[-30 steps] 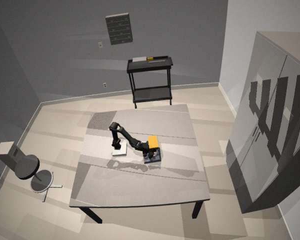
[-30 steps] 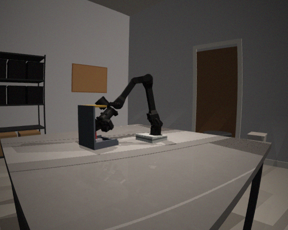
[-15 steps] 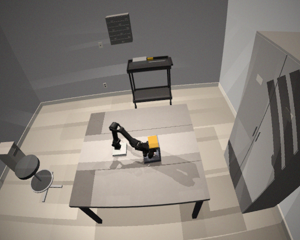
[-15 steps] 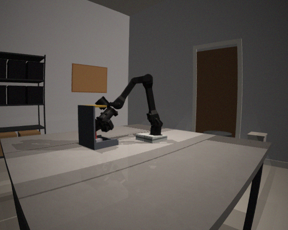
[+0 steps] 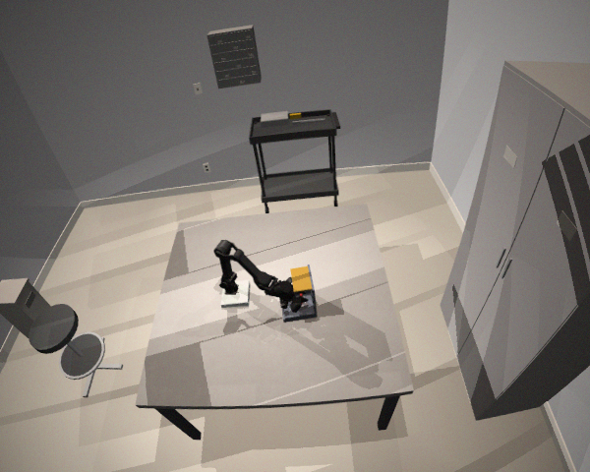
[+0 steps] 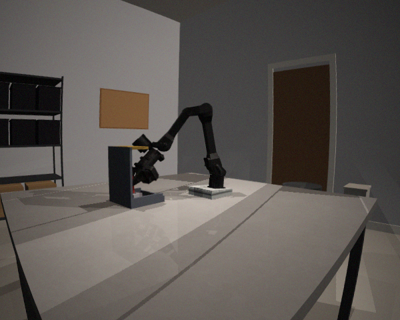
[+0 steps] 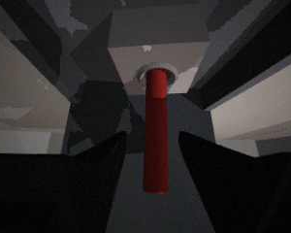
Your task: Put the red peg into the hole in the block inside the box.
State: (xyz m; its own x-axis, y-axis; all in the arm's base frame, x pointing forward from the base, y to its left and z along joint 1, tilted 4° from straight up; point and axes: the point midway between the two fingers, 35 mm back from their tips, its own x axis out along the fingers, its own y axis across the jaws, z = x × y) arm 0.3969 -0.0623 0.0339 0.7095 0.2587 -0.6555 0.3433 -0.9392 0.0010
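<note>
My gripper tip is now 3 cm past the red peg, 1 cm to the left of it and 1 cm above it. The rest, counted from my gripper tip: yellow roof: 2 cm behind, 1 cm to the right, 15 cm above.
</note>
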